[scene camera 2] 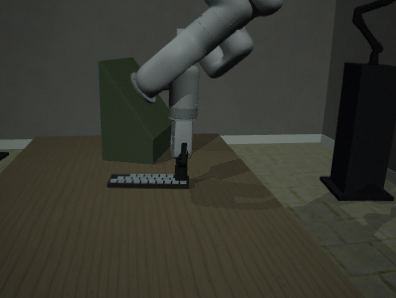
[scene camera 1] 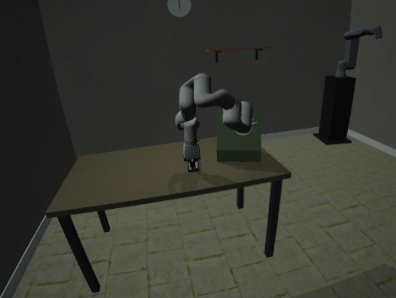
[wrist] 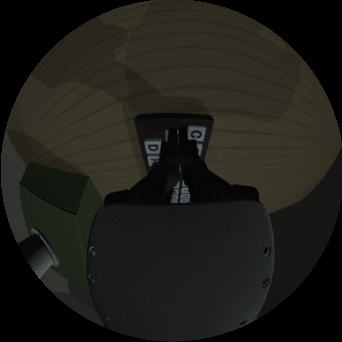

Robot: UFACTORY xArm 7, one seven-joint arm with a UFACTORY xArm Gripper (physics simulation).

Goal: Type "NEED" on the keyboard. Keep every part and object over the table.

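Frame: origin at the arm's base, x ahead, y left, z up, level; centimetres.
Where they show: gripper, between the fingertips: [scene camera 2: 180, 179] [scene camera 1: 192, 168] [wrist: 178, 138]; arm's base, origin of its link: [wrist: 44, 246].
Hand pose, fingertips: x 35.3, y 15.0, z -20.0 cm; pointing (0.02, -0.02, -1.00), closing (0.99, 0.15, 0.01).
Note:
Things, the pixels of their top centre, and the offset from my fingertips. Level surfaces: height alone.
- dark keyboard, centre of its top: [wrist: 172, 186] [scene camera 2: 149, 177] [scene camera 1: 192, 161] dy -8.6, dx -0.3, dz +0.3 cm
- table, height of its surface: dz -1.5 cm
- D key, centre of its top: [wrist: 152, 147] dy -0.9, dx -2.5, dz +0.3 cm
- C key, centre of its top: [wrist: 195, 133] dy +0.7, dx +1.6, dz +0.0 cm
A dark keyboard [scene camera 2: 135, 184] [wrist: 150, 121] with white letter keys lies flat on the table [scene camera 1: 115, 172] [scene camera 2: 125, 240] [wrist: 260, 165]. In the wrist view, a D key [wrist: 152, 147] and a C key [wrist: 196, 133] show on either side of the fingers. My gripper [scene camera 1: 193, 164] [scene camera 2: 181, 176] [wrist: 178, 138] is shut and empty, pointing down over the end of the keyboard at the right in scene camera 2. Its tips are at or very near a key between D and C, whose letter is hidden. The fingers and gripper body cover many other keys.
A green sloped block [scene camera 1: 239, 142] [scene camera 2: 127, 120] [wrist: 60, 220] stands on the table, bearing the arm's base. The table's edge [scene camera 1: 170, 197] runs in front of the keyboard. Away from the table, a dark pedestal [scene camera 1: 336, 110] [scene camera 2: 362, 130] carries another arm [scene camera 1: 351, 52].

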